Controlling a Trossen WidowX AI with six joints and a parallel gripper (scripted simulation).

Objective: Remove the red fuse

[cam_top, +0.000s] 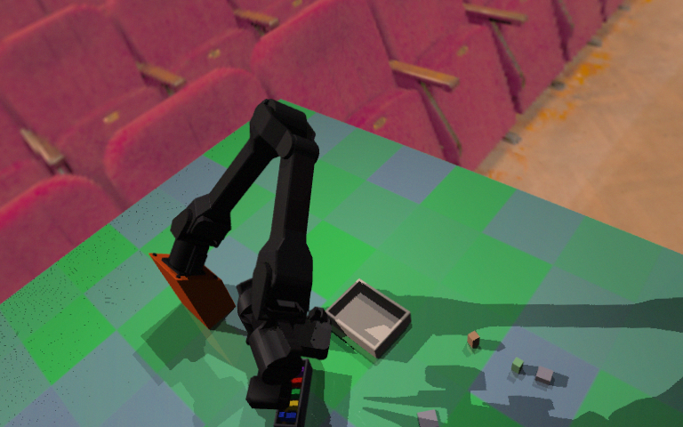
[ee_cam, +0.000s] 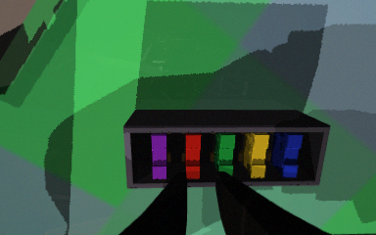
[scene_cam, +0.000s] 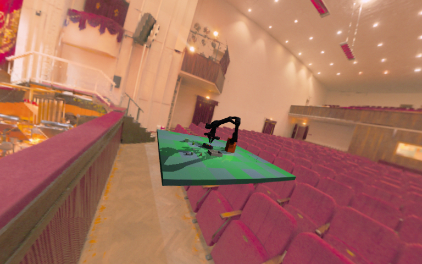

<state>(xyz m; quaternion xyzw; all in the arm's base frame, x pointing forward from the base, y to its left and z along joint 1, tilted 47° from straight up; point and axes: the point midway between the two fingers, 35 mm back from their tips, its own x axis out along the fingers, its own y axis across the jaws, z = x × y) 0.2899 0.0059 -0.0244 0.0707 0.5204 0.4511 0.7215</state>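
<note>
My gripper tip is 4 cm above the red fuse. Also, from my gripper tip: yellow fuse: 2 cm ahead, 3 cm to the right, 4 cm below; then purple fuse: 1 cm behind, 2 cm to the left, 4 cm below; then green fuse: 1 cm ahead, 2 cm to the right, 4 cm below.
</note>
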